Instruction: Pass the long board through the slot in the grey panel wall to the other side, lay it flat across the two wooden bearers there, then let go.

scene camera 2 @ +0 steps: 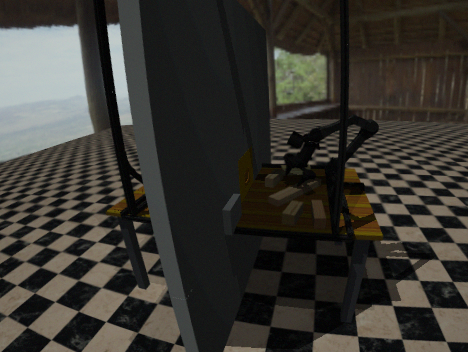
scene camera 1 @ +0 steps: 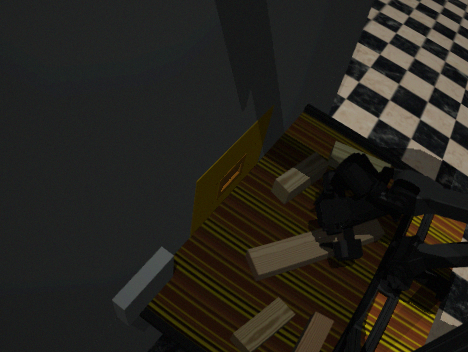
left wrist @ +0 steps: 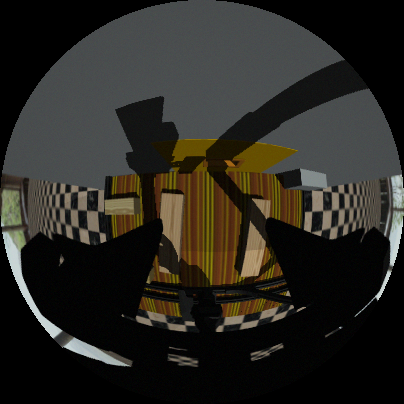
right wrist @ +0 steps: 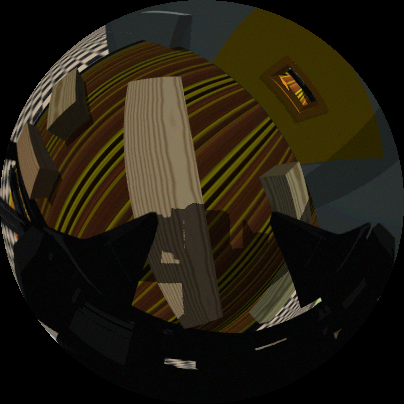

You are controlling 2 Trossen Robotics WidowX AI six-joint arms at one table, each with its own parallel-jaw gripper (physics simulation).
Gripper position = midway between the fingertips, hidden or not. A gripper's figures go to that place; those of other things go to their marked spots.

Labels:
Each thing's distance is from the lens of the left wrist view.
left gripper (left wrist: 215, 224): 10 cm
grey block (left wrist: 303, 179): 42 cm

